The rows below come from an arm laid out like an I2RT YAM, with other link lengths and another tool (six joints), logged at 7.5 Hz.
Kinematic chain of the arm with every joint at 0, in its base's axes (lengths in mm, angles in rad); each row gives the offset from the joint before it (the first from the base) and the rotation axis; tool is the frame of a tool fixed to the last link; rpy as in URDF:
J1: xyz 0 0 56.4 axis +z
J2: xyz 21.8 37 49.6 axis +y
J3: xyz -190.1 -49.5 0 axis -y
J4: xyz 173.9 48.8 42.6 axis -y
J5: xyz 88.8 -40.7 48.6 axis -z
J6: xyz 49.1 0 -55.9 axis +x
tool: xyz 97 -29 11 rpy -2.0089 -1.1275 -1.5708
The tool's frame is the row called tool.
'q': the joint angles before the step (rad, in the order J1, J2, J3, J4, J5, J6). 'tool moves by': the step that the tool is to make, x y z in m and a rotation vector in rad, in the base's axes. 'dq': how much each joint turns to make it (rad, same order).
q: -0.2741, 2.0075, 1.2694, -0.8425, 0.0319, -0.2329
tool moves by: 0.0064, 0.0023, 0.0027, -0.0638, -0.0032, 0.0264
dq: 0.0482, 0.0001, 0.0025, 0.0151, 0.0610, 0.0219
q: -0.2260, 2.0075, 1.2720, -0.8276, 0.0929, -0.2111
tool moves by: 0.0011, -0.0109, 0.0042, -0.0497, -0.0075, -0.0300
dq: -0.0125, -0.0012, 0.0105, 0.0051, 0.0469, 0.0169
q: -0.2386, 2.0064, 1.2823, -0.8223, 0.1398, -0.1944
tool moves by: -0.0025, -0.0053, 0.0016, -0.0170, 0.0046, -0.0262
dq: -0.0108, 0.0002, 0.0050, -0.0074, 0.0180, 0.0151
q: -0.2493, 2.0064, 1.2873, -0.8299, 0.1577, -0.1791
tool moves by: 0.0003, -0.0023, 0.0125, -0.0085, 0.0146, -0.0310
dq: 0.0001, -0.0003, 0.0738, -0.0913, 0.0122, 0.0314
